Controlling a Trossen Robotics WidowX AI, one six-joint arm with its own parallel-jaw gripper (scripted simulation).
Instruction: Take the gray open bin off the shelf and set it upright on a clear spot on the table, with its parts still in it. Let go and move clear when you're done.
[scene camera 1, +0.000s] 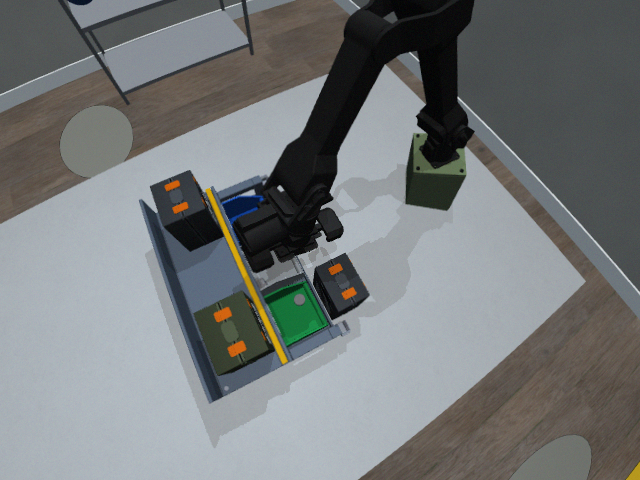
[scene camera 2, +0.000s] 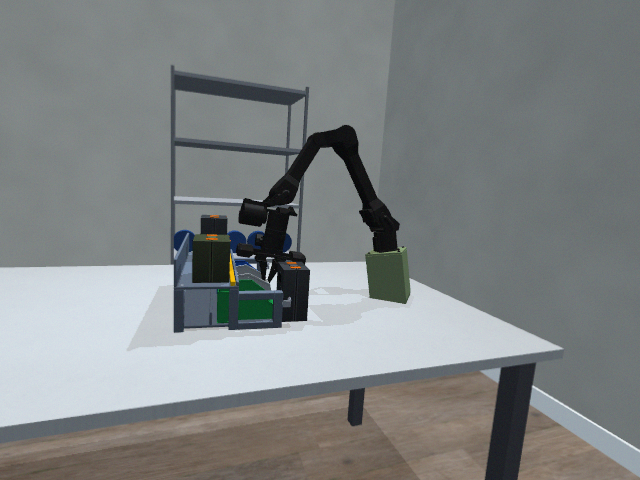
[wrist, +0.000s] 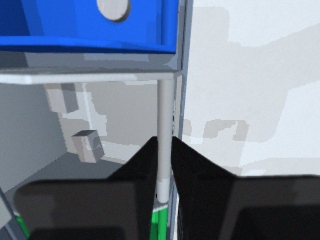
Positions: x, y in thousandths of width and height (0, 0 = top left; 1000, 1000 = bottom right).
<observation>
I see my gripper (scene camera 1: 454, 532), a gray open bin (scene camera 1: 438, 574), a green bin (scene camera 1: 462, 672), a gray part (wrist: 273, 594) and a gray part (wrist: 192, 406).
The gray open bin also shows in the wrist view (wrist: 398, 448). The green bin is seen too in scene camera 2 (scene camera 2: 387, 645). My gripper shows as well in scene camera 2 (scene camera 2: 415, 593) and in the wrist view (wrist: 511, 590).
</observation>
